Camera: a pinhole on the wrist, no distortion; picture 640 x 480 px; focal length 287.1 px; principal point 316.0 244.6 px. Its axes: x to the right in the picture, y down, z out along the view. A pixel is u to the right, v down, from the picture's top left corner.
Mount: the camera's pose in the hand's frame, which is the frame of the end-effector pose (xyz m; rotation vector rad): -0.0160 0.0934 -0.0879 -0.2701 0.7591 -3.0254
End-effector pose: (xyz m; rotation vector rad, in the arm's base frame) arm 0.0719 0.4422 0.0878 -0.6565 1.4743 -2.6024
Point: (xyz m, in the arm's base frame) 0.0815 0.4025 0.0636
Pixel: 341.7 230.3
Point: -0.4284 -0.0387 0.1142
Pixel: outside the picture
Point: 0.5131 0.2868 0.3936
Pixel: 488.3 269.4
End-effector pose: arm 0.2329 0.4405 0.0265 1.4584 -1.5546 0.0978
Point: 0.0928 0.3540 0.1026
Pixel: 181.9 28.9
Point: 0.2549 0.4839 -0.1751
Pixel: 566.1 401.9
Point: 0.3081 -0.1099 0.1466
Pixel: 58.8 271.9
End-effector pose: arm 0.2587 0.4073 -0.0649 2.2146 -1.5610 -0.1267
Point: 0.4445 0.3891 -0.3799
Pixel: 331.6 355.9
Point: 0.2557 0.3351 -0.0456
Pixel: 166.2 267.4
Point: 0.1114 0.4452 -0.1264
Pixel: 542.1 76.0
